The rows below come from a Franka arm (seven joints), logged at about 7 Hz.
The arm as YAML. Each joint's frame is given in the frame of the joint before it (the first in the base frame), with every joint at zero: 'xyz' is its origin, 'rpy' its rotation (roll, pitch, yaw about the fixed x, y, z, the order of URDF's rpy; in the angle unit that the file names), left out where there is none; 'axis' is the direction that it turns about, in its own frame. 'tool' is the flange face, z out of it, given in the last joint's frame.
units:
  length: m
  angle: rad
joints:
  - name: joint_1
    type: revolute
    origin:
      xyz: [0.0, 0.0, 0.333]
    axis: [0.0, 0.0, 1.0]
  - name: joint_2
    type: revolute
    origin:
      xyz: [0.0, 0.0, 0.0]
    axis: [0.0, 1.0, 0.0]
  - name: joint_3
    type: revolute
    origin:
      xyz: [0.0, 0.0, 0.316]
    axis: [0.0, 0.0, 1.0]
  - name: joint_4
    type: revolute
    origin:
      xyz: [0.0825, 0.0, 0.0]
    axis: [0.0, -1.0, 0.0]
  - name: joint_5
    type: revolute
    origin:
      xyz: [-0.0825, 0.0, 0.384]
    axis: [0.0, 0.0, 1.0]
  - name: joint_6
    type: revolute
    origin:
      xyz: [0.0, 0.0, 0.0]
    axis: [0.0, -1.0, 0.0]
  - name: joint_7
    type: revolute
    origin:
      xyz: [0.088, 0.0, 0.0]
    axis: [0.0, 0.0, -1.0]
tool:
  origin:
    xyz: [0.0, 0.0, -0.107]
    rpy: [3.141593, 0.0, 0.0]
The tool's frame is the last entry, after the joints.
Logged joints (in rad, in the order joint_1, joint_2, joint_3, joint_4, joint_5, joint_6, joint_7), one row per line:
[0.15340, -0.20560, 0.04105, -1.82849, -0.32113, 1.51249, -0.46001]
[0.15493, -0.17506, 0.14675, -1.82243, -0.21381, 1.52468, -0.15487]
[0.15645, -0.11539, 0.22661, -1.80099, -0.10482, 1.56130, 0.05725]
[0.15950, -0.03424, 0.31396, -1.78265, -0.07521, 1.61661, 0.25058]
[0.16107, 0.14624, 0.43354, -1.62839, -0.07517, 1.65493, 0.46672]
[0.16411, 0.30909, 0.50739, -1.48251, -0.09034, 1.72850, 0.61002]
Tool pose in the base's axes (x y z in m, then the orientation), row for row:
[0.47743, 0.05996, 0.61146, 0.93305, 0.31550, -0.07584, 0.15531]
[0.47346, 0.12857, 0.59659, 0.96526, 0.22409, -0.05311, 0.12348]
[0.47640, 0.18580, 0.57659, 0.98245, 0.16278, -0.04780, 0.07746]
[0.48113, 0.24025, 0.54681, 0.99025, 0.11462, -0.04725, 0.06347]
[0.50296, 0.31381, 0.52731, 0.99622, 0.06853, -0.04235, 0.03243]
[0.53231, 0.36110, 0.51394, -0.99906, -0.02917, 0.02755, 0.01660]
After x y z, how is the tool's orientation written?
As a quaternion, x y z w.
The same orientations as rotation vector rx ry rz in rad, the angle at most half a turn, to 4 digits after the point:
[2.6727, 0.9037, -0.2172]
[2.8150, 0.6535, -0.1549]
[2.9430, 0.4876, -0.1432]
[2.9912, 0.3462, -0.1427]
[3.0667, 0.2110, -0.1304]
[-3.1059, -0.0907, 0.0856]

